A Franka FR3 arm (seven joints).
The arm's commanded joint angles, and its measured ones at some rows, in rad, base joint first. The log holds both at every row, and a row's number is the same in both.
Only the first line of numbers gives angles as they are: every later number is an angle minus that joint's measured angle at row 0.
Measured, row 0:
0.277, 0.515, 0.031, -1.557, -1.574, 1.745, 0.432
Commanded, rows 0 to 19:
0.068, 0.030, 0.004, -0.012, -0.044, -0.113, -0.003
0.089, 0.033, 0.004, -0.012, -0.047, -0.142, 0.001
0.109, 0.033, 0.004, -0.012, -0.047, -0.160, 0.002
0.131, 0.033, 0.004, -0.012, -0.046, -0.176, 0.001
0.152, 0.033, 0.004, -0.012, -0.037, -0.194, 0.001
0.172, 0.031, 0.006, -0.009, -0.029, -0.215, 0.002
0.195, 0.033, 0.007, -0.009, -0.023, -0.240, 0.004
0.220, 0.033, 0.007, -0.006, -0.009, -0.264, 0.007
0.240, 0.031, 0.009, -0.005, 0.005, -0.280, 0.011
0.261, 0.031, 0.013, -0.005, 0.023, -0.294, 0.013
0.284, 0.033, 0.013, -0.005, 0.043, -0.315, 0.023
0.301, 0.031, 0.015, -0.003, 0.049, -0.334, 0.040
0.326, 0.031, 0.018, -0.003, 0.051, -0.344, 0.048
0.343, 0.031, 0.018, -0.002, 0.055, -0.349, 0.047
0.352, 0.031, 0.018, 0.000, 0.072, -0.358, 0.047
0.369, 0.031, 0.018, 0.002, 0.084, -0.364, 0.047
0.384, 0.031, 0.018, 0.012, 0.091, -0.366, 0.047
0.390, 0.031, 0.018, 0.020, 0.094, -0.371, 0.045
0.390, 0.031, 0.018, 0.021, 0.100, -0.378, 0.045
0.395, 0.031, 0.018, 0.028, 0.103, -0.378, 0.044
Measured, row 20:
0.378, 0.029, 0.021, -0.006, 0.106, -0.375, 0.074
